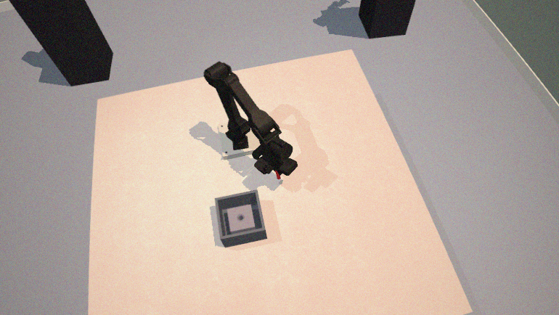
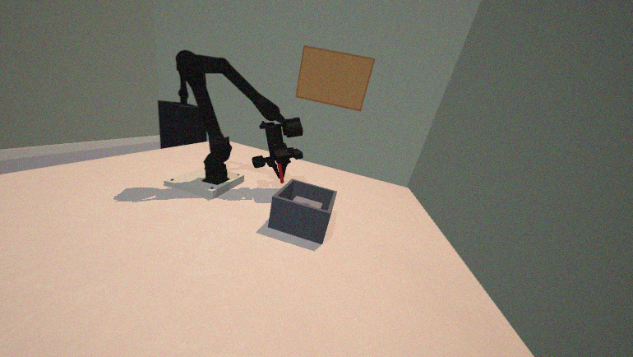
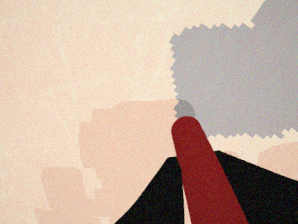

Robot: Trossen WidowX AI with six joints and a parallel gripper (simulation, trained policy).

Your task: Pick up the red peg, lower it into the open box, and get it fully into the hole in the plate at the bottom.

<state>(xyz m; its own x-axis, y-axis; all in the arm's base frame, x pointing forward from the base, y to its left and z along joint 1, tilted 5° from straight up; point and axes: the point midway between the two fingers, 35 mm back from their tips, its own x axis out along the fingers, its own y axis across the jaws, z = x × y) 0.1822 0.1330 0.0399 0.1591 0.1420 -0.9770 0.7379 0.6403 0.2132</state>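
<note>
The plate lies 16 cm ahead of my gripper tip and 17 cm to the right of it. From my gripper tip the other things lie so: red peg (1 cm to the right, 2 cm above); grey box (16 cm ahead, 17 cm to the right, 2 cm below).
</note>
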